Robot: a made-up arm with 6 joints. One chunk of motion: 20 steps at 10 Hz.
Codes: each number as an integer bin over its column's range. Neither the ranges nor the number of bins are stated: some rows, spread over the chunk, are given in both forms.
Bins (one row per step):
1: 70 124 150 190 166 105
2: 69 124 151 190 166 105
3: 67 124 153 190 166 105
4: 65 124 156 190 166 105
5: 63 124 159 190 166 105
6: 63 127 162 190 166 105
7: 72 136 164 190 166 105
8: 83 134 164 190 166 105
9: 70 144 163 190 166 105
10: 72 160 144 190 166 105
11: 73 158 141 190 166 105
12: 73 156 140 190 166 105
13: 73 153 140 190 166 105
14: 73 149 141 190 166 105
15: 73 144 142 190 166 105
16: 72 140 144 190 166 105
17: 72 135 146 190 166 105
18: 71 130 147 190 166 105
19: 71 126 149 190 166 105
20: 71 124 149 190 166 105
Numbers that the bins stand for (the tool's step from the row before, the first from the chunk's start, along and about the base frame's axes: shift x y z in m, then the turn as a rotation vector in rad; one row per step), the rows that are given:
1: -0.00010 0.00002 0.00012 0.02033 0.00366 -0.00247
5: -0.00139 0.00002 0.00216 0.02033 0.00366 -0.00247
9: -0.00010 0.00276 0.00307 0.02033 0.00366 -0.00247
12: 0.00045 0.00441 -0.00216 0.02033 0.00366 -0.00247
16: 0.00027 0.00222 -0.00125 0.02033 0.00366 -0.00247
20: 0.00009 0.00002 -0.00011 0.02033 0.00366 -0.00247
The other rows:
2: -0.00028 0.00002 0.00035 0.02033 0.00366 -0.00247
3: -0.00065 0.00002 0.00080 0.02033 0.00366 -0.00247
4: -0.00102 0.00002 0.00148 0.02033 0.00366 -0.00247
6: -0.00139 0.00043 0.00285 0.02033 0.00366 -0.00247
7: 0.00027 0.00167 0.00330 0.02033 0.00366 -0.00247
8: 0.00230 0.00139 0.00330 0.02033 0.00366 -0.00247
10: 0.00027 0.00496 -0.00125 0.02033 0.00366 -0.00247
11: 0.00045 0.00469 -0.00193 0.02033 0.00366 -0.00247
13: 0.00045 0.00400 -0.00216 0.02033 0.00366 -0.00247
14: 0.00045 0.00345 -0.00193 0.02033 0.00366 -0.00247
15: 0.00045 0.00276 -0.00170 0.02033 0.00366 -0.00247
17: 0.00027 0.00153 -0.00079 0.02033 0.00366 -0.00247
18: 0.00009 0.00084 -0.00056 0.02033 0.00366 -0.00247
19: 0.00009 0.00029 -0.00011 0.02033 0.00366 -0.00247

